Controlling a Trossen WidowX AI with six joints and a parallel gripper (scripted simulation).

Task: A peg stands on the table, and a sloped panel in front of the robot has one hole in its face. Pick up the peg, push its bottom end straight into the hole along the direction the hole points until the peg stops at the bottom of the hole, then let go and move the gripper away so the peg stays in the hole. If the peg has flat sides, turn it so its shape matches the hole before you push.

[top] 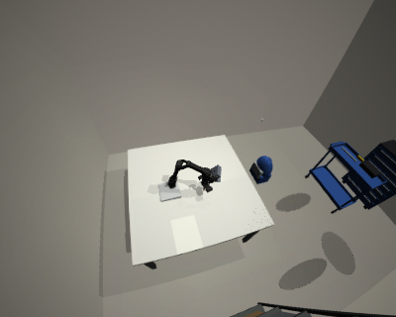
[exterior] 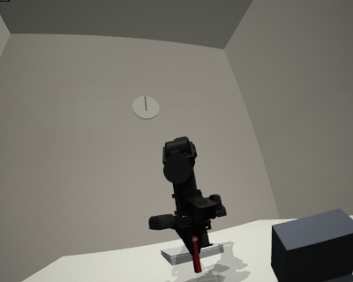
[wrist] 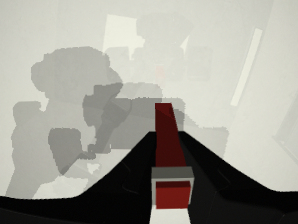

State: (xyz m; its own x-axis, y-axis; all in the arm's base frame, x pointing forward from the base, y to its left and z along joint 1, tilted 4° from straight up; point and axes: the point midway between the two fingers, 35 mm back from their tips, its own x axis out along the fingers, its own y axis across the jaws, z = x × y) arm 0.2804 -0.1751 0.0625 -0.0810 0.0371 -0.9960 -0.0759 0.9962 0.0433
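Now: gripper tip 20 cm short of the dark grey sloped panel, 13 cm to the right of it and 1 cm above it. The rest, counted from my gripper tip: red peg 2 cm above.
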